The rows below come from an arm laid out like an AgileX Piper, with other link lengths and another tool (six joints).
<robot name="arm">
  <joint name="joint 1" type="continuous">
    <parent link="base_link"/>
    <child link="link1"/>
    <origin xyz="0 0 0.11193"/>
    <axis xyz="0 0 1"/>
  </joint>
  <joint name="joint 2" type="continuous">
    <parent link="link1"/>
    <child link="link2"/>
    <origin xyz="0 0 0" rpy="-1.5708 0 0"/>
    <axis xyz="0 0 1"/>
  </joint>
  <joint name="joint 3" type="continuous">
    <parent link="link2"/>
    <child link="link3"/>
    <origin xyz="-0.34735 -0.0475 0"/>
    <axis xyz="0 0 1"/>
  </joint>
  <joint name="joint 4" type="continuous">
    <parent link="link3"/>
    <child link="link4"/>
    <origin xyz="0.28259 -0.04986 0" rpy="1.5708 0 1.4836"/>
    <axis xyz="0 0 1"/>
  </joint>
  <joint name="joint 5" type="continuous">
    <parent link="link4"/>
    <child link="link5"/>
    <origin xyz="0 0 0" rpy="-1.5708 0 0"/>
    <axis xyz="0 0 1"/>
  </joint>
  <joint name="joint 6" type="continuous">
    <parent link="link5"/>
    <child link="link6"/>
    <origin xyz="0 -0.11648 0" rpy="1.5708 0 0"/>
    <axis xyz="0 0 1"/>
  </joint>
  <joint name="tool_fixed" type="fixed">
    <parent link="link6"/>
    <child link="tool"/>
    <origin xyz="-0.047 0.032 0.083" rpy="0 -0.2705 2.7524"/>
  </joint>
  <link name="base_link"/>
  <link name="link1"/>
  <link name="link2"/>
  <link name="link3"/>
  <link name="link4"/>
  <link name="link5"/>
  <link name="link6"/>
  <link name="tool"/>
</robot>
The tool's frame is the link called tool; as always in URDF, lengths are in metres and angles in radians. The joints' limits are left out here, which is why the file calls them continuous.
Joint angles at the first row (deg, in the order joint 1, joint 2, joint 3, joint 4, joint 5, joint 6):
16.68, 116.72, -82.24, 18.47, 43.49, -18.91
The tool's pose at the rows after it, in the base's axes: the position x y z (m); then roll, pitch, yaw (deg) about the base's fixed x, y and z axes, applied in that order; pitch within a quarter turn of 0, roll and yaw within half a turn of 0:
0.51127 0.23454 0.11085 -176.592 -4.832 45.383
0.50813 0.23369 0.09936 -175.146 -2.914 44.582
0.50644 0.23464 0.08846 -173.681 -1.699 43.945
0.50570 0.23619 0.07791 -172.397 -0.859 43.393
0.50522 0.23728 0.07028 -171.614 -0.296 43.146
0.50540 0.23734 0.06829 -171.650 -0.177 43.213
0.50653 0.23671 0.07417 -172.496 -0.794 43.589
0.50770 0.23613 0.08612 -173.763 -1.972 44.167
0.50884 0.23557 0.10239 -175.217 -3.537 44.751
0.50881 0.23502 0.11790 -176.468 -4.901 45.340
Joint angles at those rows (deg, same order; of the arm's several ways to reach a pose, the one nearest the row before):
16.69, 117.26, -82.22, 17.91, 44.89, -17.14
16.71, 118.25, -82.20, 17.77, 46.05, -15.97
16.72, 119.40, -82.22, 18.41, 46.61, -15.55
16.74, 120.59, -82.24, 19.26, 46.74, -15.43
16.76, 121.46, -82.25, 19.81, 46.76, -15.47
16.78, 121.68, -82.27, 19.74, 46.65, -15.51
16.78, 121.05, -82.30, 19.26, 46.39, -15.69
16.79, 119.78, -82.28, 18.70, 46.09, -16.02
16.79, 118.08, -82.29, 18.19, 45.80, -16.36
16.79, 116.44, -82.29, 17.79, 45.72, -16.70

